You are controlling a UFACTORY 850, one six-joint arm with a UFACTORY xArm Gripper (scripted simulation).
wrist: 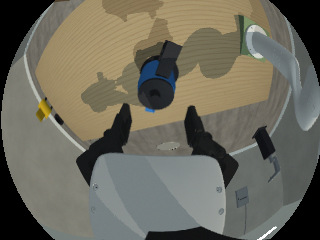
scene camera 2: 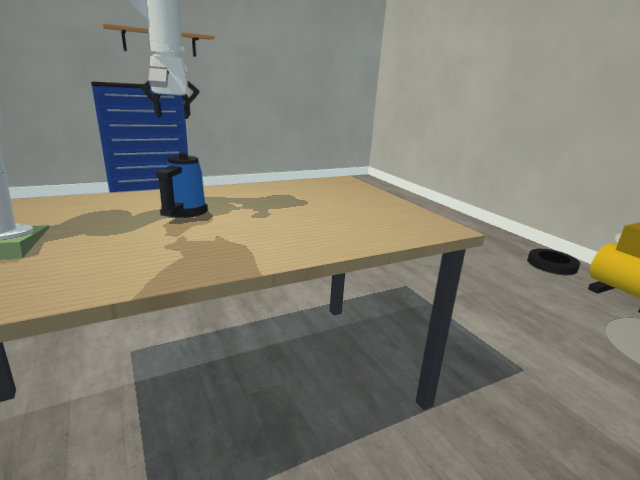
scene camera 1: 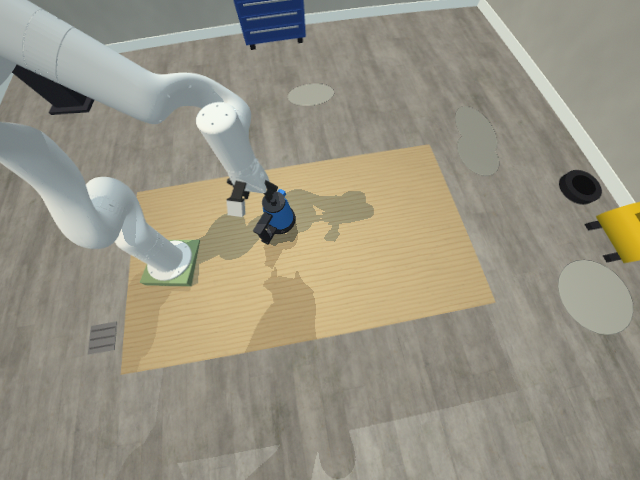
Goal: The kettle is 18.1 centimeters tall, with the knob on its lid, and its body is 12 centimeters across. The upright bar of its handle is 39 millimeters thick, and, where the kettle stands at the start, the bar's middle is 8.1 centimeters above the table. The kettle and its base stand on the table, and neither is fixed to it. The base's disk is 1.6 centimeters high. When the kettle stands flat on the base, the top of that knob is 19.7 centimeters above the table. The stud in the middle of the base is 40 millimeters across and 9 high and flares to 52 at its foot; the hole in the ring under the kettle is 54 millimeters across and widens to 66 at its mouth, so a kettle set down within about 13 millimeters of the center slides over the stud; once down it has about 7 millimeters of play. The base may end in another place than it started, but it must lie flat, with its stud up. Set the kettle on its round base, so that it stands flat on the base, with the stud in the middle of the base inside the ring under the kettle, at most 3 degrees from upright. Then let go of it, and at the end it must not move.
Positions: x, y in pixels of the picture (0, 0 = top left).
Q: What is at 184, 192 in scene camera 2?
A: A blue kettle.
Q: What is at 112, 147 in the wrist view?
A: My gripper.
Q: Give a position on a blue kettle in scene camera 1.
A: At 278, 214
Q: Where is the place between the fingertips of my gripper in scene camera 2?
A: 173, 117
